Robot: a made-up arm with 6 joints. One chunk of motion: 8 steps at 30 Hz.
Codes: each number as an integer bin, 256 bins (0 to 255) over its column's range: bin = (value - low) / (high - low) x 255, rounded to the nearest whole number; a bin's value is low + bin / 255 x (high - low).
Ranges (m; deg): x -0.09..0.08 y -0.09..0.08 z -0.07..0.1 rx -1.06..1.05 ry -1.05..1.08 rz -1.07..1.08
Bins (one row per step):
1: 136 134 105 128 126 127
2: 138 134 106 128 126 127
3: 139 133 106 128 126 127
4: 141 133 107 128 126 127
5: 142 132 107 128 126 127
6: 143 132 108 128 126 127
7: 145 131 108 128 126 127
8: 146 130 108 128 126 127
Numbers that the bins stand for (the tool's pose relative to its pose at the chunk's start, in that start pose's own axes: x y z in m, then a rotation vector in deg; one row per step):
1: 0.0007 -0.0007 0.0000 0.00 0.00 0.00
2: 0.0020 -0.0007 0.0007 0.00 0.00 0.00
3: 0.0027 -0.0013 0.0007 0.00 0.00 0.00
4: 0.0040 -0.0013 0.0013 0.00 0.00 0.00
5: 0.0047 -0.0020 0.0013 0.00 0.00 0.00
6: 0.0053 -0.0020 0.0020 0.00 0.00 0.00
7: 0.0067 -0.0027 0.0020 0.00 0.00 0.00
8: 0.0073 -0.0033 0.0020 0.00 0.00 0.00

